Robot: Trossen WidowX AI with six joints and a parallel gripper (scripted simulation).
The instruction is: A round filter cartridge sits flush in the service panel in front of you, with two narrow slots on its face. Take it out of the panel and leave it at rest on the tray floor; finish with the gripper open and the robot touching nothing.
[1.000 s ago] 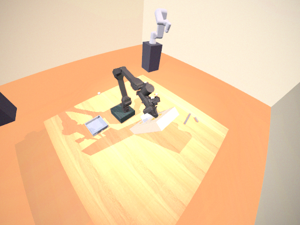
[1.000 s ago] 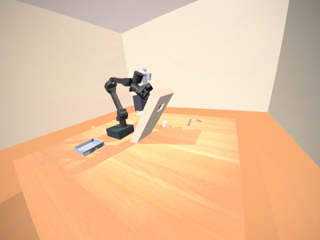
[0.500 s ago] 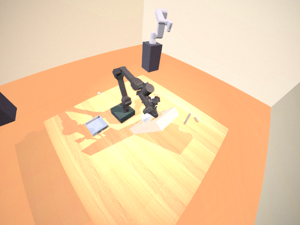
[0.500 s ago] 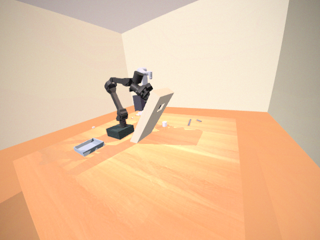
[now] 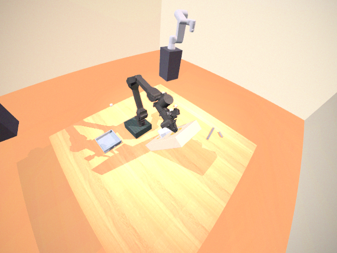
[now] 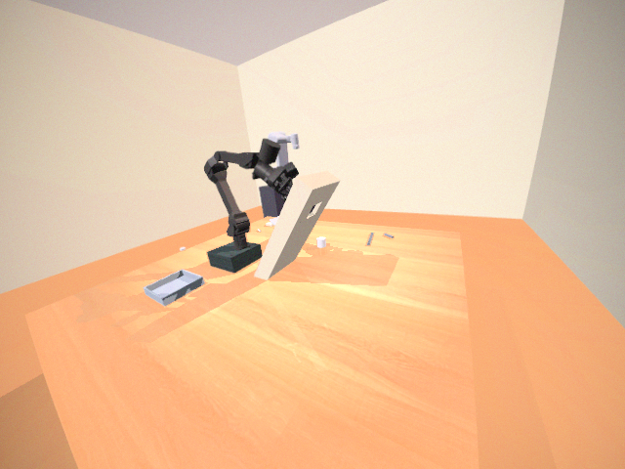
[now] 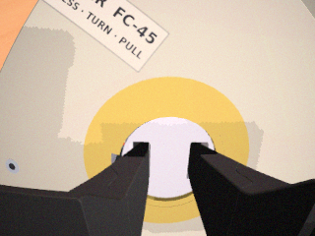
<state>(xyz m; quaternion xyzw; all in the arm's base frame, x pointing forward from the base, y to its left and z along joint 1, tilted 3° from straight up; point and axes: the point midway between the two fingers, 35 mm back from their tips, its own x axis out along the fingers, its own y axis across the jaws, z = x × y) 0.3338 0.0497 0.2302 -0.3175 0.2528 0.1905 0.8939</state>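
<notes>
The round filter cartridge is 1 cm below my gripper tip and 1 cm ahead of it. From my gripper tip the other things lie so: grey-blue tray: 37 cm behind, 36 cm to the right, 27 cm below.
</notes>
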